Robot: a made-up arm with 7 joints.
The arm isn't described. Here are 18 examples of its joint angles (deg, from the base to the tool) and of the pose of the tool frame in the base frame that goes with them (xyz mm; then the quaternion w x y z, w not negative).
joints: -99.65 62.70 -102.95 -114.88 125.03 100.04 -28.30
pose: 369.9 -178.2 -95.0 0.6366 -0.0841 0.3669 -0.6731
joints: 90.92 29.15 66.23 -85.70 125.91 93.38 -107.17
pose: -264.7 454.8 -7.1 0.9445 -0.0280 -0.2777 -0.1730
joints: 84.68 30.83 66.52 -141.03 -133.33 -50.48 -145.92
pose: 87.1 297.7 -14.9 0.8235 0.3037 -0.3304 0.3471
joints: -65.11 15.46 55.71 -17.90 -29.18 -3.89 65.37
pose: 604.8 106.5 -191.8 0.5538 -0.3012 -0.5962 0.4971
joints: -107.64 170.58 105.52 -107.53 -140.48 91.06 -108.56
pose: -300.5 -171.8 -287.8 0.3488 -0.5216 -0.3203 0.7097
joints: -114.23 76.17 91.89 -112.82 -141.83 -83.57 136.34
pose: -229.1 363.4 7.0 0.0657 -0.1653 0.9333 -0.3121
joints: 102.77 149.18 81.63 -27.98 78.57 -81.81 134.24
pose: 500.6 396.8 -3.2 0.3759 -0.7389 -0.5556 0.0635
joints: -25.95 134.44 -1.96 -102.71 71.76 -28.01 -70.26
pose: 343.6 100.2 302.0 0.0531 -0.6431 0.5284 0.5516
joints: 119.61 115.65 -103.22 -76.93 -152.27 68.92 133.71
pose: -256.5 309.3 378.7 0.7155 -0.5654 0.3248 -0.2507
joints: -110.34 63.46 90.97 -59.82 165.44 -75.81 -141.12
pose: 113.3 534.8 232.8 0.2058 -0.5682 -0.5378 0.5878
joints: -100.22 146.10 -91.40 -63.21 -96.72 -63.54 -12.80
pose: 12.1 553.5 194.4 0.3700 0.2809 0.2960 -0.8346
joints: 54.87 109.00 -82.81 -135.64 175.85 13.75 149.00
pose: -247.1 75.8 -211.8 0.6246 -0.4264 -0.1358 -0.6400
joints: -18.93 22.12 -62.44 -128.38 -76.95 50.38 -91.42
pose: 177.2 -300.5 -108.9 0.0778 -0.8156 0.2385 0.5215
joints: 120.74 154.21 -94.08 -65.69 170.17 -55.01 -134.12
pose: 61.5 545.2 191.5 0.1482 -0.1375 -0.6669 0.7172
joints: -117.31 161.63 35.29 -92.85 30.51 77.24 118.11
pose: -484.2 -62.7 121.1 0.5043 0.3675 0.7677 -0.1457
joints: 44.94 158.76 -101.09 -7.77 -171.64 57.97 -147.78
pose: 321.0 308.2 464.3 0.4737 0.4173 0.6406 -0.4371
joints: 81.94 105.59 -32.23 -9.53 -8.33 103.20 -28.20
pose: -67.6 616.3 172.3 0.3256 -0.4307 -0.8416 -0.0137
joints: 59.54 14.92 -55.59 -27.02 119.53 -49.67 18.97
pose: -474.0 -45.4 -426.8 0.6548 0.3931 -0.0742 0.6412
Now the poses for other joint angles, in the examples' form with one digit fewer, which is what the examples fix.
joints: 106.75 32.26 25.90 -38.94 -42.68 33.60 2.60
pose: -585 227 34 0.524 0.243 0.802 -0.155
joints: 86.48 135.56 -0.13 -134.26 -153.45 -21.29 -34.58
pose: 25 126 -315 0.878 0.075 0.117 0.457
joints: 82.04 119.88 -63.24 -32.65 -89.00 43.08 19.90
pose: -58 621 121 0.274 0.055 -0.493 0.824
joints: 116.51 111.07 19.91 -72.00 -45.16 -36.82 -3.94
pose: -37 519 -220 0.407 -0.218 0.184 -0.868
